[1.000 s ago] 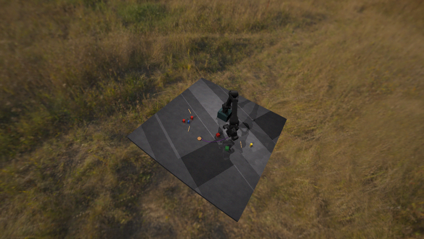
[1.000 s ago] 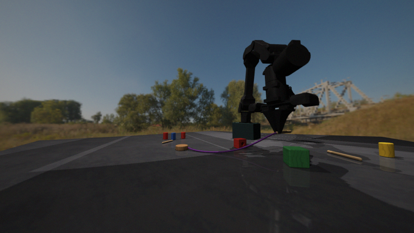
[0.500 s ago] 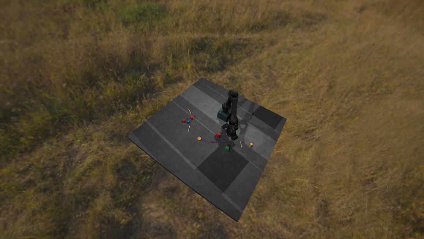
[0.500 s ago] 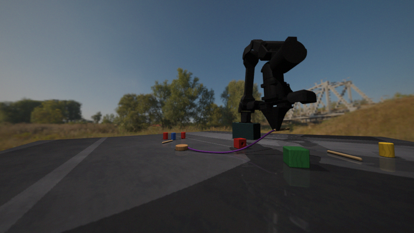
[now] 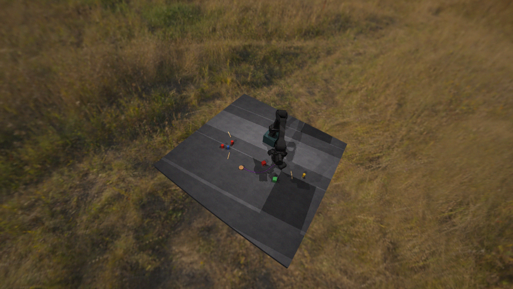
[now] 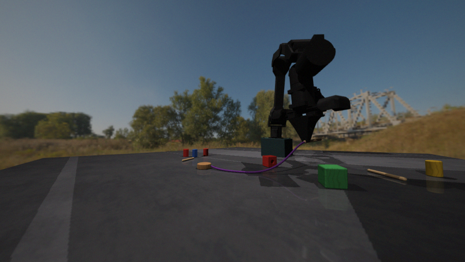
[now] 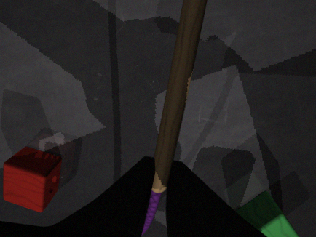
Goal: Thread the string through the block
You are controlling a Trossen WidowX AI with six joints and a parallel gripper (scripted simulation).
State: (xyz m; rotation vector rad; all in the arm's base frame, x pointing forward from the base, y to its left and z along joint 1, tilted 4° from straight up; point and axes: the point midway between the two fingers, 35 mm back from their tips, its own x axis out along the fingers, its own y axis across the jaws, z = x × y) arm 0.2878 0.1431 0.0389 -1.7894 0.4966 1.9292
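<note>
Now: the red block 10 cm to the right of my gripper tip and 6 cm below it. Round my gripper tip: thin wooden stick: 1 cm to the left, 1 cm behind; then loose stick: 15 cm to the left, 7 cm below, 2 cm behind; then green block: 11 cm ahead, 6 cm below, 4 cm to the left.
</note>
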